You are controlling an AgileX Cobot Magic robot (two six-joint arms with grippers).
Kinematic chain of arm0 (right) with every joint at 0, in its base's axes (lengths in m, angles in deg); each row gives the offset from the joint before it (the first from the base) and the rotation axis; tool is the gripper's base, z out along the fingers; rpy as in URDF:
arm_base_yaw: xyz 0 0 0.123 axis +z
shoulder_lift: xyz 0 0 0 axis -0.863 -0.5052 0
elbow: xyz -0.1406 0.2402 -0.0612 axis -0.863 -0.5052 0
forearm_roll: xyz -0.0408 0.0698 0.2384 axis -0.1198 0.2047 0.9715
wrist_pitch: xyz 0 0 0 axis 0.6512 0.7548 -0.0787
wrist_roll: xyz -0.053 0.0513 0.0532 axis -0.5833 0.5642 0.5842
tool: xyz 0 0 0 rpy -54.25 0.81 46.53
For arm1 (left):
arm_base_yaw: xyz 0 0 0.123 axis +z
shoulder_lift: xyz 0 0 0 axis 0.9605 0.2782 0
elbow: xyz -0.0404 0.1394 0.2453 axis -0.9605 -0.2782 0
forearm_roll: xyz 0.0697 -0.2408 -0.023 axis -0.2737 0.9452 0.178
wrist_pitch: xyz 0 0 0 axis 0.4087 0.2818 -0.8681
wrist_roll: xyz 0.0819 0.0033 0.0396 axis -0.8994 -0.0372 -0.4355
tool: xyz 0 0 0 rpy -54.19 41.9 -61.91
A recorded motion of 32 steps. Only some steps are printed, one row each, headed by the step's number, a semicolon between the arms.
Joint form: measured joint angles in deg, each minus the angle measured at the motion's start. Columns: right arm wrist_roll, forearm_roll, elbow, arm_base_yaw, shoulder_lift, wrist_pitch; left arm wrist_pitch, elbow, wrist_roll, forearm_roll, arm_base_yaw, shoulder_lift.
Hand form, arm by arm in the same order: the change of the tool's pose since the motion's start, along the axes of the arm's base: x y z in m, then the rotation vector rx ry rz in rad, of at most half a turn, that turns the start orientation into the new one. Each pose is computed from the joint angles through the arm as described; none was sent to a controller.
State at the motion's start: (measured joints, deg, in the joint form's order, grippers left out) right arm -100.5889 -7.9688 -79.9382 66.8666 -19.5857 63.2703; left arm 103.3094 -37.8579 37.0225 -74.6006 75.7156 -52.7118
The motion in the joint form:
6: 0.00 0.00 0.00 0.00 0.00 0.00; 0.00 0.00 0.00 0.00 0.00 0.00
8: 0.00 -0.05 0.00 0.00 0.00 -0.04; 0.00 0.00 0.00 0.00 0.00 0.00
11: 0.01 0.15 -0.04 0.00 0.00 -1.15; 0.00 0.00 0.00 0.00 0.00 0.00
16: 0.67 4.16 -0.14 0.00 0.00 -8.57; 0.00 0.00 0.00 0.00 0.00 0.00
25: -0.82 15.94 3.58 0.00 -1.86 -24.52; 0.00 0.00 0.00 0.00 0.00 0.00
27: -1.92 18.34 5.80 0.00 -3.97 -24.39; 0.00 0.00 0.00 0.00 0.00 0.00
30: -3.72 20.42 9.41 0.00 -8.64 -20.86; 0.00 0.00 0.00 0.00 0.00 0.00
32: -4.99 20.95 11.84 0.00 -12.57 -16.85; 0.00 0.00 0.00 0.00 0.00 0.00
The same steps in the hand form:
6: 0.0000 0.0000 0.0000 0.0000 0.0000 0.0000; 0.0000 0.0000 0.0000 0.0000 0.0000 0.0000
8: 0.0000 0.0000 0.0001 -0.0008 -0.0008 -0.0002; 0.0000 0.0000 0.0000 0.0000 0.0000 0.0000
11: 0.0006 -0.0002 0.0015 0.0054 -0.0184 -0.0038; 0.0000 0.0000 0.0000 0.0000 0.0000 0.0000
16: 0.0034 -0.0006 0.0125 0.1033 -0.1303 -0.0323; 0.0000 0.0000 0.0000 0.0000 0.0000 0.0000
25: 0.0046 -0.0080 0.0567 0.3239 -0.3980 -0.1168; 0.0000 0.0000 0.0000 0.0000 0.0000 0.0000
27: 0.0064 -0.0078 0.0674 0.3462 -0.3932 -0.1191; 0.0000 0.0000 0.0000 0.0000 0.0000 0.0000
30: 0.0129 -0.0041 0.0789 0.3400 -0.3175 -0.0988; 0.0000 0.0000 0.0000 0.0000 0.0000 0.0000
32: 0.0195 0.0002 0.0833 0.3149 -0.2309 -0.0718; 0.0000 0.0000 0.0000 0.0000 0.0000 0.0000

